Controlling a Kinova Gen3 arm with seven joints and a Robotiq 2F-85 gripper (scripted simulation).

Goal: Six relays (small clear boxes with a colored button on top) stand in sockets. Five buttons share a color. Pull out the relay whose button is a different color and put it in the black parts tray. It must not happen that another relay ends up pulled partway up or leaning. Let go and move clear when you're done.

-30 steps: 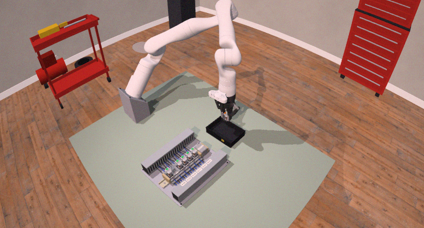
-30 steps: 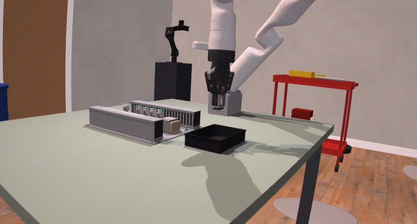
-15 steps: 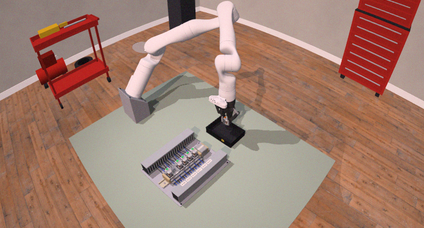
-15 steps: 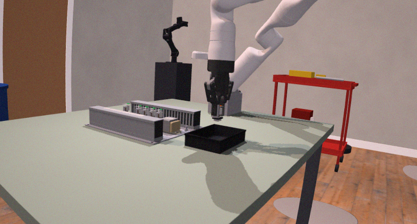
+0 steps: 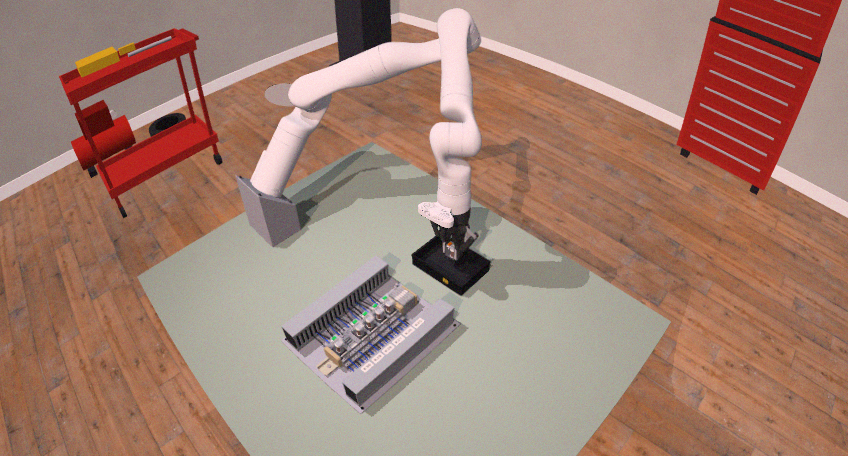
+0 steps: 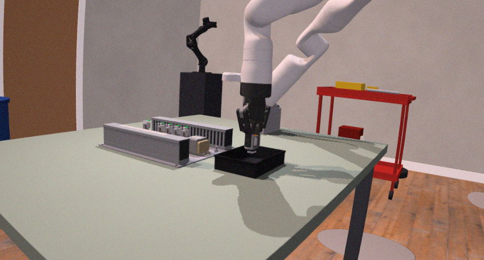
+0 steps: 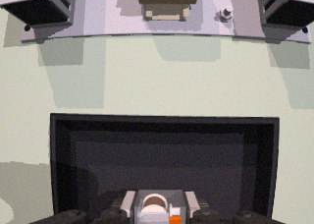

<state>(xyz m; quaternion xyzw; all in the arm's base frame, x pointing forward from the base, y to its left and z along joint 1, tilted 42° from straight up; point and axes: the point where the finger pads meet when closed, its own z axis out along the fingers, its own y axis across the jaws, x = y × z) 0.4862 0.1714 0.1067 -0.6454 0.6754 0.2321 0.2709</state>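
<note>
Now: hand 5 cm above the black parts tray.
</note>
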